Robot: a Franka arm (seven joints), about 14 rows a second.
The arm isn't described. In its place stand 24 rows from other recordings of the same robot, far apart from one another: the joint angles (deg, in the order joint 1, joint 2, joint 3, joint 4, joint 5, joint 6, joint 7), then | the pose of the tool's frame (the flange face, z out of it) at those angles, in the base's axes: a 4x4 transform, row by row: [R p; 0 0 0 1], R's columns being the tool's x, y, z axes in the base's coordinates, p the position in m.
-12.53, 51.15, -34.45, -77.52, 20.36, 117.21, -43.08 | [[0.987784 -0.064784 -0.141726 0.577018], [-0.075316 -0.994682 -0.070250 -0.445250], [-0.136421 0.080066 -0.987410 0.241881], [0 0 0 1]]
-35.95, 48.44, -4.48, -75.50, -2.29, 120.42, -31.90 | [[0.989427 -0.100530 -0.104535 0.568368], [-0.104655 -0.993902 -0.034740 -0.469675], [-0.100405 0.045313 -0.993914 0.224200], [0 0 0 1]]
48.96, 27.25, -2.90, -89.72, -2.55, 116.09, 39.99 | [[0.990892 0.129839 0.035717 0.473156], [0.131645 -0.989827 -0.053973 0.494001], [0.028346 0.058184 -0.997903 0.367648], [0 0 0 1]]
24.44, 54.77, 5.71, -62.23, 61.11, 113.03, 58.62 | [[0.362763 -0.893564 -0.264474 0.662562], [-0.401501 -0.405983 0.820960 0.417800], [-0.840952 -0.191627 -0.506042 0.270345], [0 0 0 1]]
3.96, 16.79, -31.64, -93.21, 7.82, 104.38, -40.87 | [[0.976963 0.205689 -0.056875 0.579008], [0.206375 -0.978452 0.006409 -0.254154], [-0.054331 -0.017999 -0.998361 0.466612], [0 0 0 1]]
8.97, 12.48, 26.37, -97.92, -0.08, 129.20, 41.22 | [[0.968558 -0.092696 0.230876 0.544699], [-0.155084 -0.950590 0.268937 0.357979], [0.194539 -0.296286 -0.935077 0.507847], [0 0 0 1]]
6.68, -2.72, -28.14, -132.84, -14.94, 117.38, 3.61 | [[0.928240 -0.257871 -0.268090 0.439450], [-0.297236 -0.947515 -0.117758 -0.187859], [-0.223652 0.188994 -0.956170 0.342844], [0 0 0 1]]
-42.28, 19.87, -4.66, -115.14, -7.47, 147.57, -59.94 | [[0.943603 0.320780 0.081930 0.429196], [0.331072 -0.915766 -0.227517 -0.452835], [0.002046 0.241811 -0.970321 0.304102], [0 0 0 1]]
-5.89, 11.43, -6.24, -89.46, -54.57, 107.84, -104.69 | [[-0.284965 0.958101 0.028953 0.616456], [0.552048 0.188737 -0.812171 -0.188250], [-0.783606 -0.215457 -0.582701 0.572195], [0 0 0 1]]
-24.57, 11.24, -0.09, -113.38, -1.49, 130.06, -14.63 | [[0.983993 -0.160300 0.077862 0.547876], [-0.156047 -0.986047 -0.057978 -0.252219], [0.086069 0.044899 -0.995277 0.378420], [0 0 0 1]]
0.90, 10.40, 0.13, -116.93, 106.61, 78.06, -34.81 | [[0.999755 -0.018786 -0.011730 0.563514], [0.017537 0.347979 0.937338 0.127844], [-0.013527 -0.937314 0.348224 0.450853], [0 0 0 1]]
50.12, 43.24, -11.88, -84.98, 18.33, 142.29, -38.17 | [[0.358213 0.918699 0.166361 0.563788], [0.893777 -0.388941 0.223353 0.481594], [0.269899 0.068682 -0.960436 0.260286], [0 0 0 1]]
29.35, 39.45, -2.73, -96.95, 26.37, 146.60, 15.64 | [[0.985125 -0.142517 0.096009 0.621272], [-0.164762 -0.942071 0.292158 0.308500], [0.048810 -0.303630 -0.951539 0.213266], [0 0 0 1]]
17.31, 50.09, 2.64, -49.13, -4.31, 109.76, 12.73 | [[0.974644 0.125024 0.185577 0.752951], [0.122359 -0.992151 0.025793 0.251043], [0.187345 -0.002432 -0.982291 0.403649], [0 0 0 1]]
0.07, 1.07, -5.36, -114.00, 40.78, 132.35, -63.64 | [[0.683033 0.600402 0.415913 0.587712], [0.423000 -0.789398 0.444883 -0.041151], [0.595429 -0.127939 -0.793155 0.487769], [0 0 0 1]]
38.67, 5.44, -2.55, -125.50, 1.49, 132.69, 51.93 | [[0.957325 -0.288567 0.016088 0.441831], [-0.288938 -0.956872 0.030190 0.323241], [0.006682 -0.033550 -0.999415 0.346244], [0 0 0 1]]
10.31, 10.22, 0.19, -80.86, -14.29, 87.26, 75.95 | [[0.414431 -0.909859 -0.020120 0.598409], [-0.882328 -0.396276 -0.253893 0.082833], [0.223034 0.122974 -0.967023 0.595392], [0 0 0 1]]
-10.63, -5.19, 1.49, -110.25, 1.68, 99.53, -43.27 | [[0.828993 0.551832 -0.090839 0.516962], [0.556795 -0.829610 0.041540 -0.080084], [-0.052438 -0.085015 -0.994999 0.520092], [0 0 0 1]]
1.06, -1.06, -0.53, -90.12, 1.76, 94.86, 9.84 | [[0.981894 -0.160412 0.100759 0.557545], [-0.164320 -0.985897 0.031706 0.008151], [0.094252 -0.047689 -0.994406 0.641748], [0 0 0 1]]
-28.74, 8.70, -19.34, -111.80, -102.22, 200.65, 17.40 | [[0.542099 0.371041 0.753961 0.458904], [0.813511 -0.456535 -0.360245 -0.323426], [0.210543 0.808644 -0.549333 0.450705], [0 0 0 1]]
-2.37, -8.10, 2.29, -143.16, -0.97, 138.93, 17.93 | [[0.952356 -0.297443 0.067418 0.461816], [-0.296991 -0.954731 -0.016860 -0.000839], [0.069381 -0.003966 -0.997582 0.343066], [0 0 0 1]]
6.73, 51.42, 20.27, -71.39, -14.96, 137.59, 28.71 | [[0.968096 -0.007003 0.250482 0.729981], [-0.054126 -0.981855 0.181743 0.277450], [0.244664 -0.189502 -0.950909 0.272318], [0 0 0 1]]
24.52, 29.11, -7.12, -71.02, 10.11, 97.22, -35.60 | [[0.612571 0.786507 -0.078504 0.657267], [0.789958 -0.605811 0.094658 0.243836], [0.026891 -0.119999 -0.992410 0.473785], [0 0 0 1]]
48.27, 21.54, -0.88, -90.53, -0.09, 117.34, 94.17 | [[0.686237 -0.724258 0.067302 0.457504], [-0.727378 -0.683343 0.062955 0.499115], [0.000394 -0.092156 -0.995745 0.430373], [0 0 0 1]]
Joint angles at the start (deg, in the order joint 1, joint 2, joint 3, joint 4, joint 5, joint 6, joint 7):
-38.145, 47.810, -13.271, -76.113, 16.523, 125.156, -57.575
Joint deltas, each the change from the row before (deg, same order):
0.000, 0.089, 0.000, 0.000, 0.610, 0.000, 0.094
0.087, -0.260, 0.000, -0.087, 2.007, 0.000, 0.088
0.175, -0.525, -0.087, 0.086, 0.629, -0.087, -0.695
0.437, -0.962, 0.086, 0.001, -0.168, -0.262, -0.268
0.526, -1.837, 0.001, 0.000, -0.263, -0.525, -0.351
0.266, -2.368, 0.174, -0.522, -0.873, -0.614, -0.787
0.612, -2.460, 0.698, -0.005, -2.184, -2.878, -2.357
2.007, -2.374, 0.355, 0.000, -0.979, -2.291, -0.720
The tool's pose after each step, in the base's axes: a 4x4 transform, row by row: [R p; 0 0 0 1], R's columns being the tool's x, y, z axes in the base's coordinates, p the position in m. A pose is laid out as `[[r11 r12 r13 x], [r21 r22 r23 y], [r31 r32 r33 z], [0 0 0 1]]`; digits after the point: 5 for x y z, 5 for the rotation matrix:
[[0.99587 0.01668 0.08925 0.50454], [0.01584 -0.99982 0.01009 -0.55025], [0.08940 -0.00863 -0.99596 0.24289], [0 0 0 1]]
[[0.99329 -0.00203 0.11567 0.50643], [-0.00484 -0.99970 0.02406 -0.54884], [0.11558 -0.02446 -0.99300 0.24567], [0 0 0 1]]
[[0.99151 0.00694 0.12981 0.50869], [0.00401 -0.99973 0.02288 -0.54818], [0.12994 -0.02216 -0.99127 0.25315], [0 0 0 1]]
[[0.99003 0.02251 0.13903 0.51415], [0.02030 -0.99964 0.01729 -0.54409], [0.13937 -0.01429 -0.99014 0.26499], [0 0 0 1]]
[[0.98688 0.04135 0.15609 0.52002], [0.04106 -0.99914 0.00508 -0.53970], [0.15617 0.00139 -0.98773 0.28781], [0 0 0 1]]
[[0.98344 0.06884 0.16763 0.52206], [0.07128 -0.99742 -0.00860 -0.53536], [0.16660 0.02040 -0.98581 0.31272], [0 0 0 1]]
[[0.97661 0.15244 0.15165 0.52914], [0.15458 -0.98798 -0.00230 -0.52166], [0.14948 0.02569 -0.98843 0.33831], [0 0 0 1]]
[[0.96475 0.21539 0.15120 0.54604], [0.21709 -0.97614 0.00538 -0.49701], [0.14875 0.02764 -0.98849 0.36428], [0 0 0 1]]

